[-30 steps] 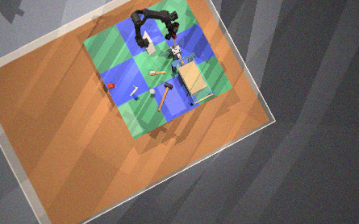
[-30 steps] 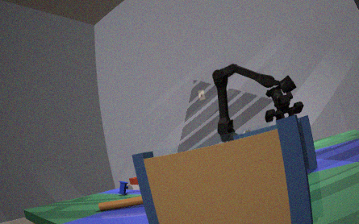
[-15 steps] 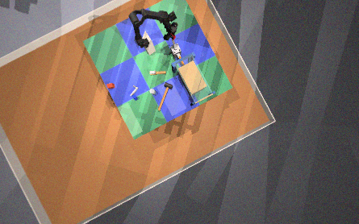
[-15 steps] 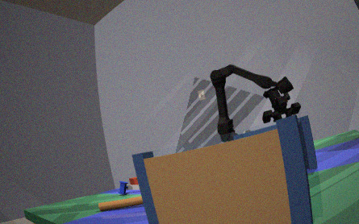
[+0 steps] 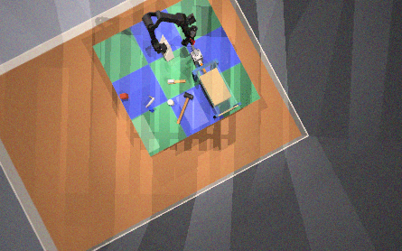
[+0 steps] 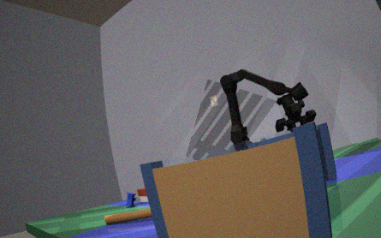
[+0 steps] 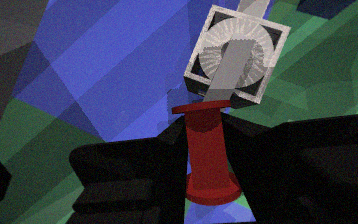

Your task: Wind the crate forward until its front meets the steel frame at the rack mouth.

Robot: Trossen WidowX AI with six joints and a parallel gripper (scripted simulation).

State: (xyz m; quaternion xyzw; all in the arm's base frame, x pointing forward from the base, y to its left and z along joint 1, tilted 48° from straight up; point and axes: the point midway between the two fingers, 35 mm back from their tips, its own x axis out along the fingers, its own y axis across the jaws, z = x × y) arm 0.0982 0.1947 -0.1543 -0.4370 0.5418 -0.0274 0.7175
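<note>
Now: gripper tip 100 mm above the winch, 70 mm short of it and 20 mm to the left of it. From my gripper tip the other things lie so: blue-framed guard cubby (490 mm ahead, 50 mm below, 40 mm to the right); then red grip (20 mm behind, 10 mm to the right); then blue piece (690 mm to the right, 280 mm ahead, 100 mm below).
</note>
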